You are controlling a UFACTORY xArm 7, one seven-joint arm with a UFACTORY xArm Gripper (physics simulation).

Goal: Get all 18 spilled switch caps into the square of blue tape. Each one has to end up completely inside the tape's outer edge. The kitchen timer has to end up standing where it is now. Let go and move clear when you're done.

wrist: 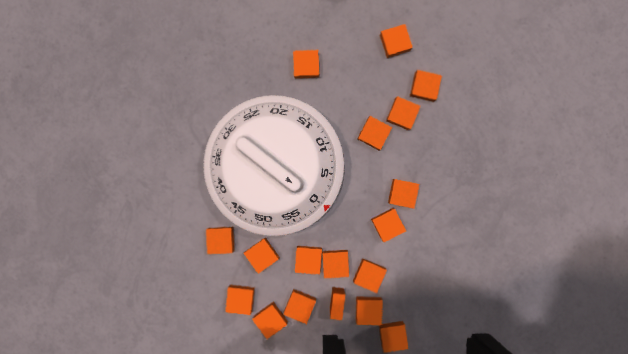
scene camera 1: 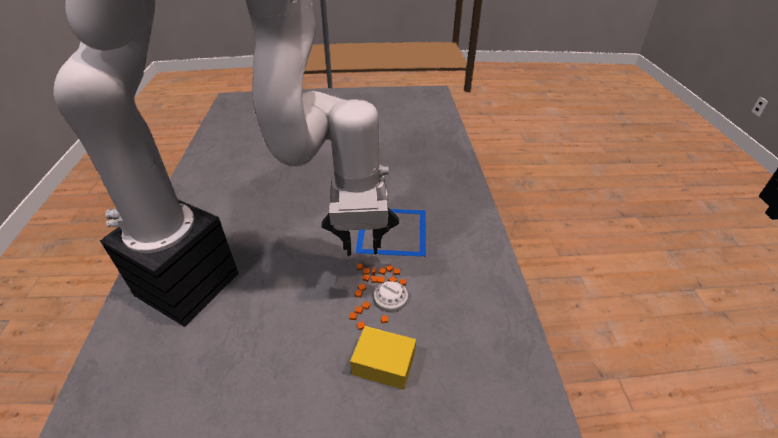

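Pixels of known places: gripper, fingertip midpoint: (scene camera 1: 362, 250); arm's base at its link origin: (scene camera 1: 159, 228).
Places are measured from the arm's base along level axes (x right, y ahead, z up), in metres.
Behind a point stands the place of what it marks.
Several orange switch caps lie loose on the grey mat, outside the tape. One cap (scene camera 1: 384, 318) @[x 0.105, y 0.396, z -0.150 m] (wrist: 306, 63) @[x 0.105, y 0.397, z -0.150 m] lies near the timer on the yellow box's side. Another cap (wrist: 338, 303) @[x -0.008, y 0.381, z -0.144 m] stands on edge, and one more cap (wrist: 394, 337) @[x -0.027, y 0.354, z -0.150 m] lies at the bottom of the wrist view. The white kitchen timer (scene camera 1: 390, 296) @[x 0.071, y 0.409, z -0.129 m] (wrist: 274, 165) @[x 0.055, y 0.409, z -0.121 m] stands dial up, with caps close around part of it. The blue tape square (scene camera 1: 422, 233) @[x -0.121, y 0.495, z -0.155 m] lies behind the caps, its left part hidden by the gripper. My gripper (scene camera 1: 362, 253) @[x -0.020, y 0.360, z -0.096 m] (wrist: 407, 345) @[x -0.020, y 0.360, z -0.096 m] is partly open and empty, above the mat near the caps.
A yellow box (scene camera 1: 382, 350) @[x 0.194, y 0.388, z -0.111 m] stands in front of the caps and timer. The black robot base block (scene camera 1: 187, 277) @[x 0.063, y 0.049, z -0.063 m] stands at the left on the grey mat (scene camera 1: 462, 337) @[x 0.151, y 0.533, z -0.156 m]. A wooden shelf unit (scene camera 1: 471, 54) stands at the back.
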